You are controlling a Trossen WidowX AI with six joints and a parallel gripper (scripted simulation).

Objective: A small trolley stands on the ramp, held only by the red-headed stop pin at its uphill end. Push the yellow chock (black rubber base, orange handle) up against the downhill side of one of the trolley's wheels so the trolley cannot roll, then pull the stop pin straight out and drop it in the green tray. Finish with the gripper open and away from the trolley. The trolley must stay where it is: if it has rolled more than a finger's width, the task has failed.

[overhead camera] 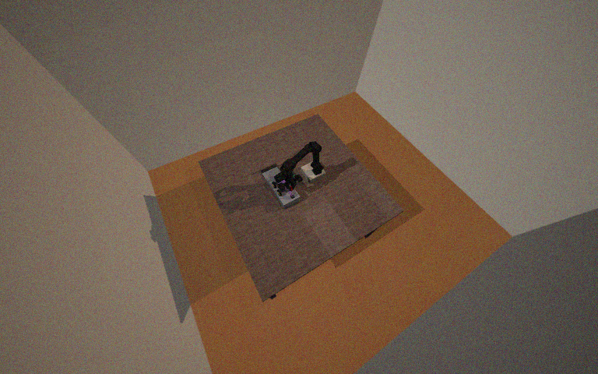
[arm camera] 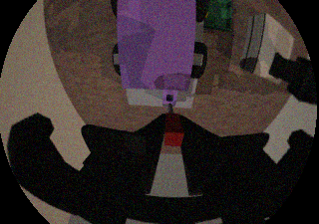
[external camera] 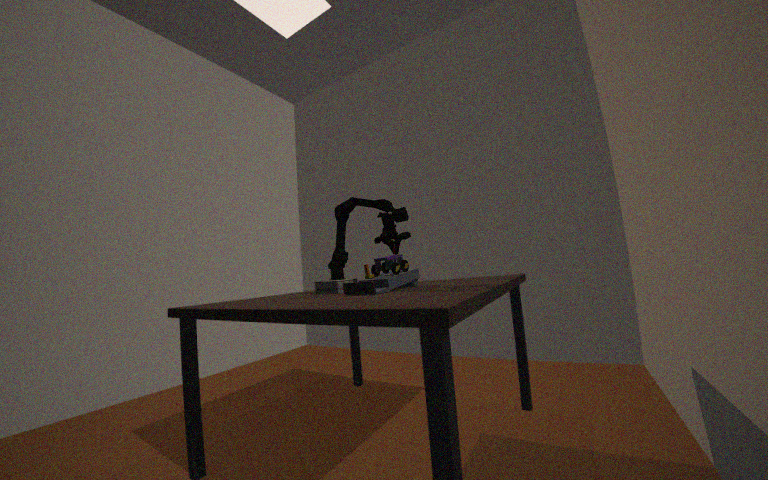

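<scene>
Now: gripper tip 100 mm past the green tray, 200 mm to the left of it and 180 mm above it. The rest, counted from my gripper tip: red-headed stop pin (right at my gripper tip); then purple trolley (30 mm ahead, 100 mm to the right, 60 mm below); then grey ramp (30 mm ahead, 100 mm to the right, 120 mm below).
</scene>
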